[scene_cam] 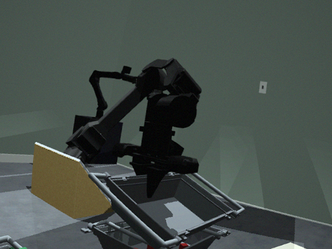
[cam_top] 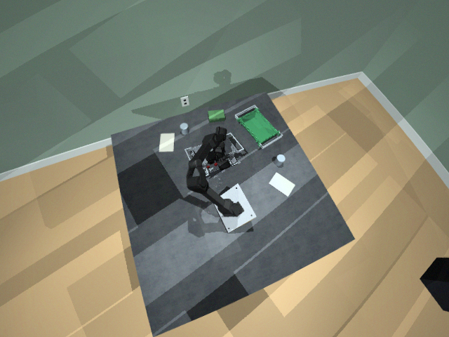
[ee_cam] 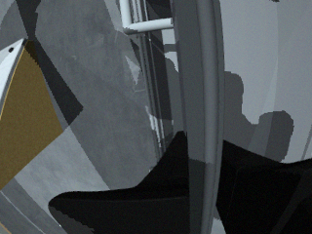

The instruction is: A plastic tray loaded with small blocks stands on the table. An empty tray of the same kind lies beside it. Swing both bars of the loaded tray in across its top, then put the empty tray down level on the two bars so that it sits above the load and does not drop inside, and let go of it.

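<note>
Now: gripper tip 70 mm short of the grey tray, 10 mm to the left of it and 10 mm below it. Also, from my gripper tip: green block: 380 mm ahead, 200 mm to the right, 100 mm below.
</note>
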